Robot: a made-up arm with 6 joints.
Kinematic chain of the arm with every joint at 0, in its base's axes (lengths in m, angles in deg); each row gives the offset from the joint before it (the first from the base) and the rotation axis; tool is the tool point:
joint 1: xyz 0 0 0.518 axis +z
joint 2: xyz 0 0 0 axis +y
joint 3: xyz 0 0 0.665 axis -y
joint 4: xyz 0 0 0 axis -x
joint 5: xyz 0.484 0 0 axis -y
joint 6: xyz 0 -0.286 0 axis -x
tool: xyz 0 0 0
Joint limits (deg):
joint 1: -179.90..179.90
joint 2: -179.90..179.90
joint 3: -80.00..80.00
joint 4: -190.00..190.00
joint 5: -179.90..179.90
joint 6: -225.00..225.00
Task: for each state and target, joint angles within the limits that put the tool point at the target. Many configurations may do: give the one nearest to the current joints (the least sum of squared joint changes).
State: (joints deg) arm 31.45 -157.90 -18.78 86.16 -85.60 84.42
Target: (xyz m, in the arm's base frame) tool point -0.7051 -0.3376 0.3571
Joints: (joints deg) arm 24.97 -145.66 -39.90 88.32 -85.60 84.42
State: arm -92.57 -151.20 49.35 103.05 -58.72 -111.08
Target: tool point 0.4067 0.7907 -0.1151
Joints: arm -107.91 -149.52 9.76 120.19 -58.72 -111.08
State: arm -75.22 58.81 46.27 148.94 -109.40 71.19
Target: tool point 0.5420 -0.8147 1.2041
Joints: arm -69.53 48.75 57.09 141.19 -109.40 71.19
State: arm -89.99 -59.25 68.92 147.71 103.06 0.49
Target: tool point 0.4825 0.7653 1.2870
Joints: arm -105.73 -53.40 63.88 153.93 103.06 0.49
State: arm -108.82 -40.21 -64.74 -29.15 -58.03 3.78
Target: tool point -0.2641 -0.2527 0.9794
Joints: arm -86.62 -19.58 -31.71 -13.11 -58.03 3.78
